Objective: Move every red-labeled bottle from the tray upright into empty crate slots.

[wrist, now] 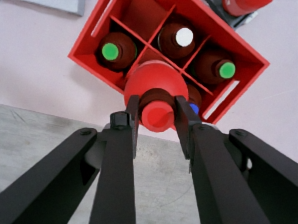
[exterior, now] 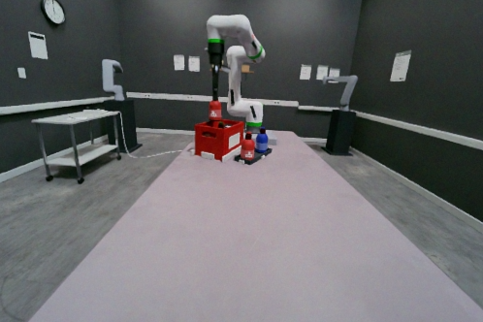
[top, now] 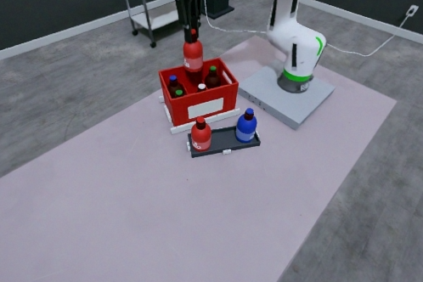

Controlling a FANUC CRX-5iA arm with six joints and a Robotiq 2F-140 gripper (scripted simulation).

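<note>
My hand is 20 mm short of the red crate, 40 mm to the right of it and 260 mm above it. The rest, counted from my hand: blue bottle (300 mm to the left, 260 mm below); red bottle (160 mm ahead, 200 mm to the left, 260 mm below); dark tray (80 mm ahead, 250 mm to the left, 330 mm below).
</note>
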